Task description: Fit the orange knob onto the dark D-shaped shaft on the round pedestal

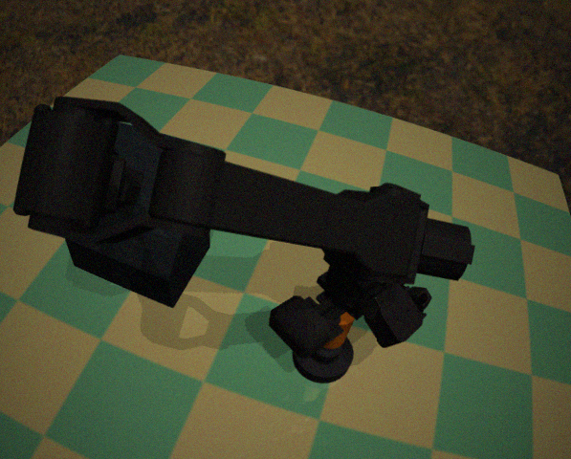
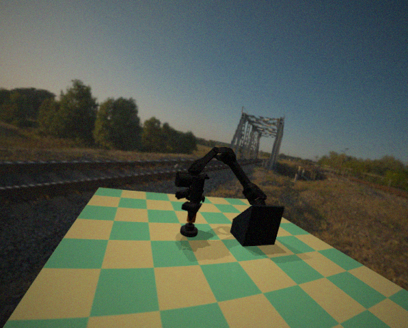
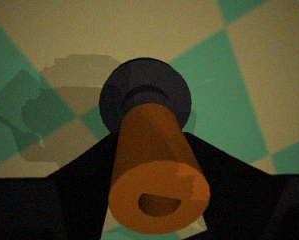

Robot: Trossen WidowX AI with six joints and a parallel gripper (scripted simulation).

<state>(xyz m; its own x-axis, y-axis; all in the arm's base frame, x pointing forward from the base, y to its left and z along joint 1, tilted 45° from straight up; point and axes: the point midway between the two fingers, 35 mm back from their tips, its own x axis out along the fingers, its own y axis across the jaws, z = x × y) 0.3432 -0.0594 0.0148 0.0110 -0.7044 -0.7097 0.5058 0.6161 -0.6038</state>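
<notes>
The orange knob lies 2 cm above my gripper tip. Round my gripper tip: dark round pedestal: 4 cm below.
</notes>
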